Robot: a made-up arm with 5 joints.
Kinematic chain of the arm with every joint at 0, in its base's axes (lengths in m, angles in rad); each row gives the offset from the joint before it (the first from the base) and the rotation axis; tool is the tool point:
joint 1: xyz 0 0 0.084 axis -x
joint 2: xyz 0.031 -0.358 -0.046 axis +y
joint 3: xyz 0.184 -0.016 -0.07 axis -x
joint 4: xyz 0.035 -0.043 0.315 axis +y
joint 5: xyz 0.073 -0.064 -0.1 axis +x
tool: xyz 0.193 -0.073 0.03
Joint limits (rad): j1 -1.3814..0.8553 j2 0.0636..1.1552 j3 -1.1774..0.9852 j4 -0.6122..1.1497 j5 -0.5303..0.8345
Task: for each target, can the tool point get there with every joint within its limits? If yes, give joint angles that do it. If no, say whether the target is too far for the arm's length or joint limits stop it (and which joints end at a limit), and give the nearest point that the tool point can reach.
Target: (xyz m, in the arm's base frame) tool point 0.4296 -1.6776 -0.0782
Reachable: no: too far | nearest point 0.2461 -0.9485 -0.0077 | short by 0.755 m
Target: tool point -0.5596 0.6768 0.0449
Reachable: no: joint limits stop it (at a limit: joint 1, joint 2, joint 3, joint 5) | nearest point -0.0750 0.2756 -0.4371 | short by 0.793 m
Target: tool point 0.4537 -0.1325 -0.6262
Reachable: yes | joints -0.9913 0.3982 -0.8715 0.0799 -0.1863
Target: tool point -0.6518 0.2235 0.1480
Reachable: no: joint limits stop it (at a limit: joint 1, joint 2, joint 3, joint 4, joint 5) | nearest point -0.0946 0.2339 -0.4277 | short by 0.801 m
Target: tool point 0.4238 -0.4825 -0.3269
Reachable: yes | joints -0.0814 1.0182 0.2072 0.0248 0.4935
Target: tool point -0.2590 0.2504 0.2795
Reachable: no: joint limits stop it (at a limit: joint 1, joint 2, joint 3, joint 4, joint 5) | nearest point -0.0946 0.2339 -0.4277 | short by 0.726 m
